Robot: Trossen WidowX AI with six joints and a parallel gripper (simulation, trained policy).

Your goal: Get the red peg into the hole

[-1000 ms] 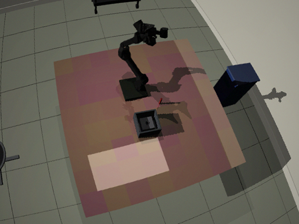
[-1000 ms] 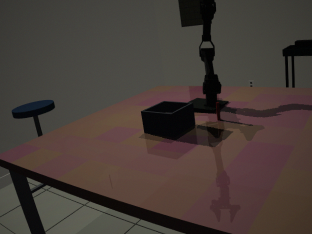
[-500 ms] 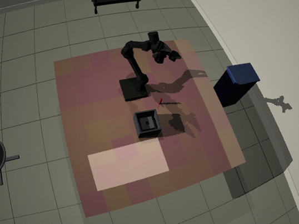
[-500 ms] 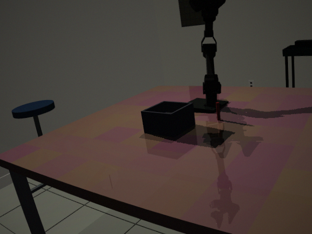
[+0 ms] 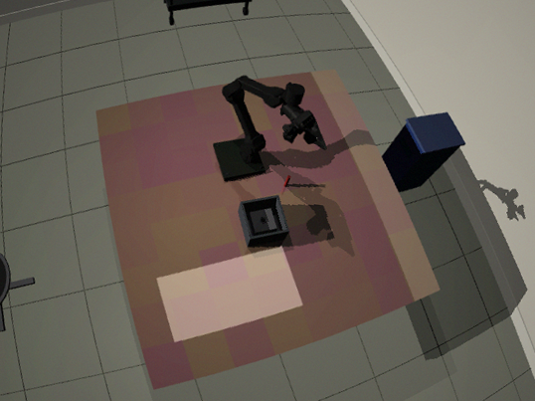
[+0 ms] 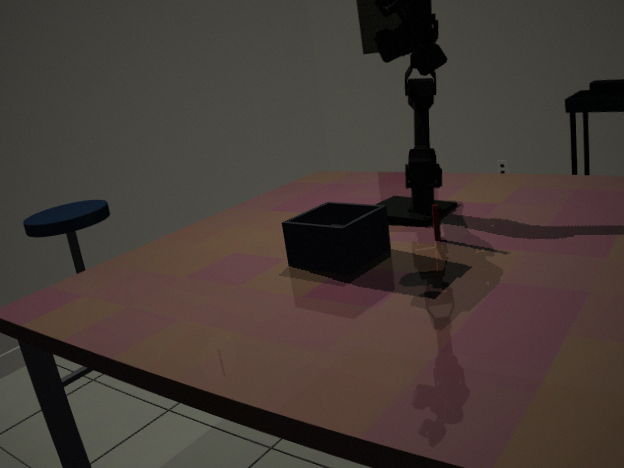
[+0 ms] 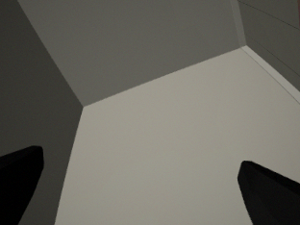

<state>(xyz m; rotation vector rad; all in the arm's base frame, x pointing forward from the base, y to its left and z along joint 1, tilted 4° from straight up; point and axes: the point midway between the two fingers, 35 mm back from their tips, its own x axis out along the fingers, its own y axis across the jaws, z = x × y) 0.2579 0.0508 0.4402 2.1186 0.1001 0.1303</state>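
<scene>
Right now the red peg is 90 mm behind my gripper tip and 420 mm below it. From my gripper tip the other things lie so: dark box 30 mm ahead, 180 mm to the right, 430 mm below; then grey plate 30 mm ahead, 180 mm to the right, 410 mm below.
</scene>
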